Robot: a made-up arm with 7 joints.
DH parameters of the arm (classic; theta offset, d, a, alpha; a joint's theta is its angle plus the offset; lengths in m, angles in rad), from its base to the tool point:
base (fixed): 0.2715 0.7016 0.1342 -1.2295
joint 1: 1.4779 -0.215 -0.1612 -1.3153
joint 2: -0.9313 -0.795 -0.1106 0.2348
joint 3: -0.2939 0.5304 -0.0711 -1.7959
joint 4: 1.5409 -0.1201 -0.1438 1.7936
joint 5: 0 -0.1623 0.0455 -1.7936
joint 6: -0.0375 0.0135 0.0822 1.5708
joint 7: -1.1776 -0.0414 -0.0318 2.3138
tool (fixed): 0.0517 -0.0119 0 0
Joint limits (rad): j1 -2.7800..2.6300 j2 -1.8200..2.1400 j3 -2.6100..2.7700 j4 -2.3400..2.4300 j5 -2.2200..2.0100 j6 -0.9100..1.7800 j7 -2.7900..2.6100
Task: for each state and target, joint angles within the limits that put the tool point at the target. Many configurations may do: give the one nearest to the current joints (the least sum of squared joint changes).
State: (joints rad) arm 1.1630 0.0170 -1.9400 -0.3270 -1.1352 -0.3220 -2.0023
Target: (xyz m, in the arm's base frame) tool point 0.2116 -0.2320 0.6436
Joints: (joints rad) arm 0.9709 -0.2207 -2.1486 0.0317 -1.6915 -0.0428 -2.0584
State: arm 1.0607 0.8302 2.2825 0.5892 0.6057 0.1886 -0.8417
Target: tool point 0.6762 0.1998 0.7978
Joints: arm 0.8540 0.5870 1.8098 0.1141 0.6503 0.5500 -0.8913
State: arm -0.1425 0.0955 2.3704 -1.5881 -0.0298 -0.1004 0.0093
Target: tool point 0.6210 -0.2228 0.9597
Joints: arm -0.0924 -0.0590 2.2410 -1.5759 0.1370 0.0059 0.0059
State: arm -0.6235 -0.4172 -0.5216 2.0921 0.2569 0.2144 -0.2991
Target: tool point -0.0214 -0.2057 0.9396
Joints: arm -1.0079 0.2843 -0.5372 2.1608 0.2116 0.5889 -0.3339
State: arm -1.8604 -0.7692 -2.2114 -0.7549 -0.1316 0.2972 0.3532
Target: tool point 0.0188 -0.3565 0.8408
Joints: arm -2.0574 -0.6881 -2.0993 -0.7564 -0.1447 0.2300 0.3578
